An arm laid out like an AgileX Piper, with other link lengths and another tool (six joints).
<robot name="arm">
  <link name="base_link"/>
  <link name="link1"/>
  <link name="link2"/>
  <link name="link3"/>
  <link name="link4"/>
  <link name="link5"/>
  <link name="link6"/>
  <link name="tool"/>
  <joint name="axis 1" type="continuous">
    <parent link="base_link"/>
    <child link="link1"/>
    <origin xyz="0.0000 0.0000 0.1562"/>
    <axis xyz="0 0 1"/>
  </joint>
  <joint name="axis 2" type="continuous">
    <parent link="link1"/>
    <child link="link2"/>
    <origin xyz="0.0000 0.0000 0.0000"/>
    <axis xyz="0 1 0"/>
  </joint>
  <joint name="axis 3" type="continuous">
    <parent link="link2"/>
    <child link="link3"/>
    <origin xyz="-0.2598 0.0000 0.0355"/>
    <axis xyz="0 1 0"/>
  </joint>
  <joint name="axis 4" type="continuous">
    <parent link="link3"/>
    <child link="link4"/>
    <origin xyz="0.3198 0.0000 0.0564"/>
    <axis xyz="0.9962 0 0.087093"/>
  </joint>
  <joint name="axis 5" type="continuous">
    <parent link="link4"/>
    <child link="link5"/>
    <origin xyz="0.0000 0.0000 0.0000"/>
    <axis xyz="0 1 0"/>
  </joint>
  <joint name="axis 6" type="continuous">
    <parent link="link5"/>
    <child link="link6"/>
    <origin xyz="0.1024 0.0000 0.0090"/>
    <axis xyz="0.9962 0 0.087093"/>
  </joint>
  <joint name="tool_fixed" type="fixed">
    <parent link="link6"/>
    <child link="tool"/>
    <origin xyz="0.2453 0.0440 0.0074" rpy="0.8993 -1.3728 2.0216"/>
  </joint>
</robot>
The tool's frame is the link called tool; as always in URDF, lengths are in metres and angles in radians. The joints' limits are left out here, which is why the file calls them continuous.
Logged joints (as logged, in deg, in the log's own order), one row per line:
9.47, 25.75, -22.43, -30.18, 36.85, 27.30
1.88, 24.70, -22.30, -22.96, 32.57, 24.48
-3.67, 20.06, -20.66, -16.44, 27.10, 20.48
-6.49, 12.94, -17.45, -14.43, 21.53, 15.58
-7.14, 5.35, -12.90, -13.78, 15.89, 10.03
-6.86, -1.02, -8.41, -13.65, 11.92, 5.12
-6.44, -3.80, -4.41, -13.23, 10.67, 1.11
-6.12, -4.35, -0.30, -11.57, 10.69, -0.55
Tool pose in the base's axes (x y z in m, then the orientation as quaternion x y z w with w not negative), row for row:
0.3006, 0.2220, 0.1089, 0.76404, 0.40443, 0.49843, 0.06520
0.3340, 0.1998, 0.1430, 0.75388, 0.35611, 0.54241, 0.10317
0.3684, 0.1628, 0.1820, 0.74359, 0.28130, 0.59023, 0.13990
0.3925, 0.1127, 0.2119, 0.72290, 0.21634, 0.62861, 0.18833
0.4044, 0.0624, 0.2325, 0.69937, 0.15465, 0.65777, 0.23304
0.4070, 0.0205, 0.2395, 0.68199, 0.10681, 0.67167, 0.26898
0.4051, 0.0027, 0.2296, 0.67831, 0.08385, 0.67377, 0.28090
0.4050, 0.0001, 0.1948, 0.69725, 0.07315, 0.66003, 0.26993
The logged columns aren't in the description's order. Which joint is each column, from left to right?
Columns, left to right: axis 4, axis 1, axis 3, axis 6, axis 5, axis 2.
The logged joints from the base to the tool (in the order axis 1, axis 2, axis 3, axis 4, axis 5, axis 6), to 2 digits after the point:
25.75, 27.30, -22.43, 9.47, 36.85, -30.18
24.70, 24.48, -22.30, 1.88, 32.57, -22.96
20.06, 20.48, -20.66, -3.67, 27.10, -16.44
12.94, 15.58, -17.45, -6.49, 21.53, -14.43
5.35, 10.03, -12.90, -7.14, 15.89, -13.78
-1.02, 5.12, -8.41, -6.86, 11.92, -13.65
-3.80, 1.11, -4.41, -6.44, 10.67, -13.23
-4.35, -0.55, -0.30, -6.12, 10.69, -11.57

